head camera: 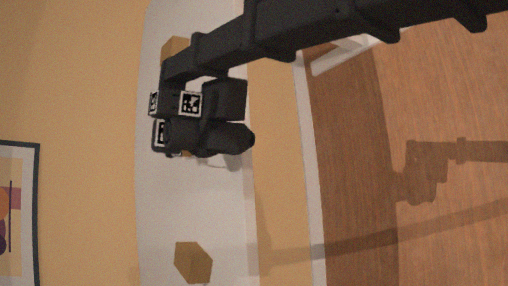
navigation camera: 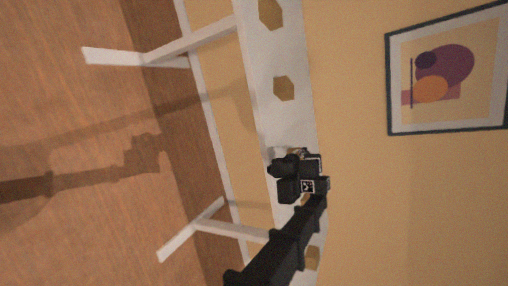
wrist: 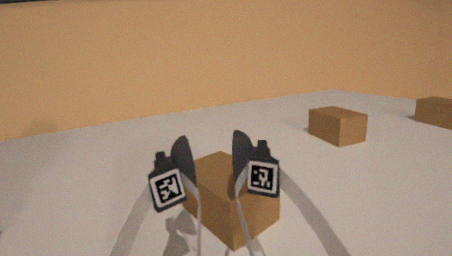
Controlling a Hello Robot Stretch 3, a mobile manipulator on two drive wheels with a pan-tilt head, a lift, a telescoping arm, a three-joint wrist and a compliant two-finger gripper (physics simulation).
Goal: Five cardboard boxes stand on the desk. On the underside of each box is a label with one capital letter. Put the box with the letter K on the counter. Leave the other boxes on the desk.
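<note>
In the wrist view a brown box stands corner-on on the white desk. My gripper is partly closed, its fingertips apart. The tips overlap the box's upper part in this view, and the box reaches out past the right finger; it does not look held. In the head view a sliver of a box shows under the wrist, and the fingertips are hidden there. Two other boxes stand to the right in the wrist view. No underside label shows. The counter does not show.
In the head view, boxes stand beyond the arm and lower down on the desk. The navigation view shows boxes along the desk. A wall runs behind it, with a framed picture. White desk legs reach the wooden floor.
</note>
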